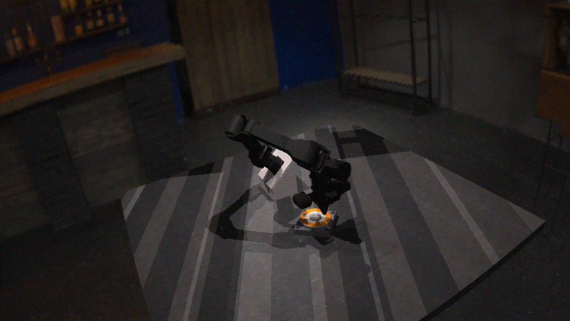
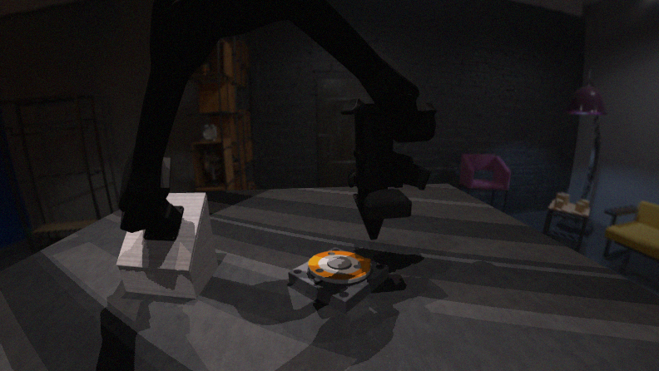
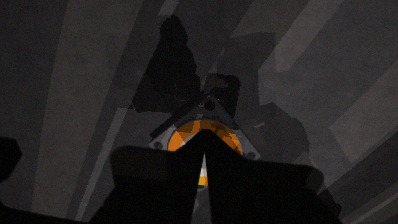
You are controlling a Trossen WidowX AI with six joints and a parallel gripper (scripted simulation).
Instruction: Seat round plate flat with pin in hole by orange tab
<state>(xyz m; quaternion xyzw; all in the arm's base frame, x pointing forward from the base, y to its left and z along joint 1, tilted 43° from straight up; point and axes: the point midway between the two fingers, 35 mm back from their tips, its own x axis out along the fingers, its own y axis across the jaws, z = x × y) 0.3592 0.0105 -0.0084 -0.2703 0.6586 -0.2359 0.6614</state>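
My gripper tip is now 60 mm past the base, 10 mm to the left of it and 50 mm above it.
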